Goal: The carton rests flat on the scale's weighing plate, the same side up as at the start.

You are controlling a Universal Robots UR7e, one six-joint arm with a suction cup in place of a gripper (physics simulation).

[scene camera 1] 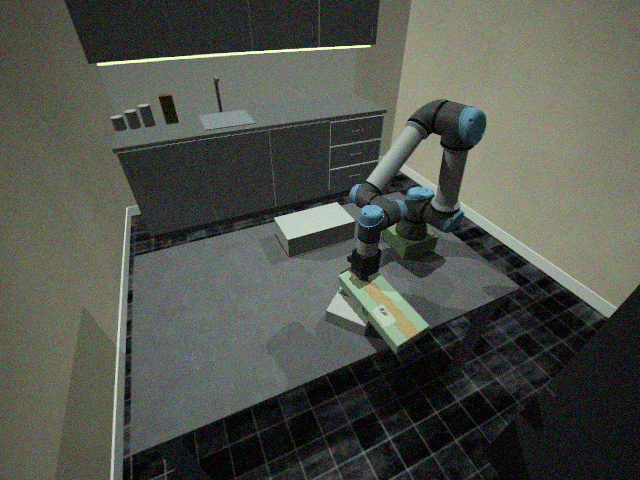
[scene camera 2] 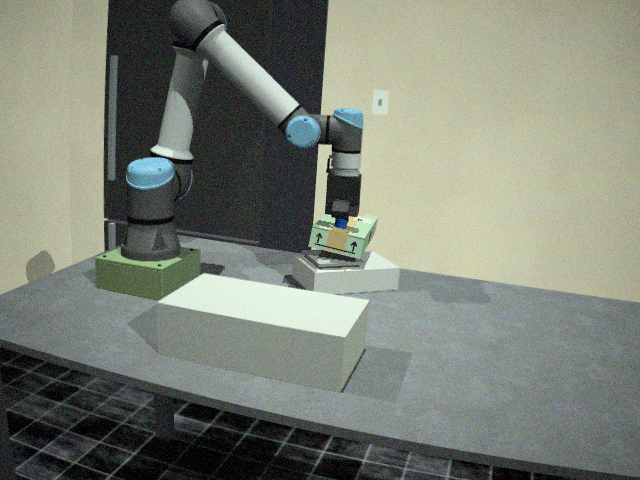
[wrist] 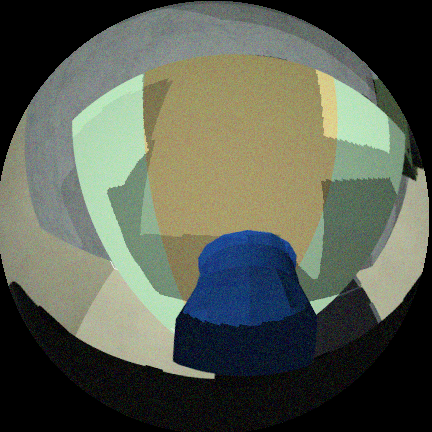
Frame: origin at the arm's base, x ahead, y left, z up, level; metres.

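Where they show: hand, its tool point: (scene camera 1: 363, 280) (scene camera 2: 340, 231) (wrist: 237, 252); arm's base, origin of its link: (scene camera 1: 410, 231) (scene camera 2: 150, 252).
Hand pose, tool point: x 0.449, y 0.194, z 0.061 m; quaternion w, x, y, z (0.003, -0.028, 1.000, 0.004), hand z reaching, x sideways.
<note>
Each offset is from my tool point to the top centre of the thing. Level surfaces: height alone.
A light green carton {0.002 m ahead, 0.108 m left, 0.022 m up} (scene camera 1: 400, 307) (scene camera 2: 356, 246) (wrist: 107, 150) with orange tape is on my suction cup (scene camera 1: 361, 277) (scene camera 2: 341, 223) (wrist: 247, 240), which presses on its top near one end. The taped top and a label face up, and the arrows on its end face point up. The carton looks tilted in scene camera 2. It lies over the white scale {0.020 m ahead, 0.000 m left, 0.063 m down} (scene camera 1: 343, 315) (scene camera 2: 356, 280) and sticks out past it towards the table's edge. The dark weighing plate {0.014 m back, 0.021 m right, 0.063 m down} (scene camera 2: 321, 263) shows partly under the carton's near end. I cannot tell whether they touch.
A large white box {0.069 m back, 0.490 m right, 0.034 m down} (scene camera 1: 315, 223) (scene camera 2: 263, 304) stands on the grey table {0.140 m down} (scene camera 1: 206, 310) (scene camera 2: 491, 361). My arm's green base block (scene camera 1: 408, 249) (scene camera 2: 126, 276) is beside it. A kitchen counter (scene camera 1: 299, 116) runs along the wall.
</note>
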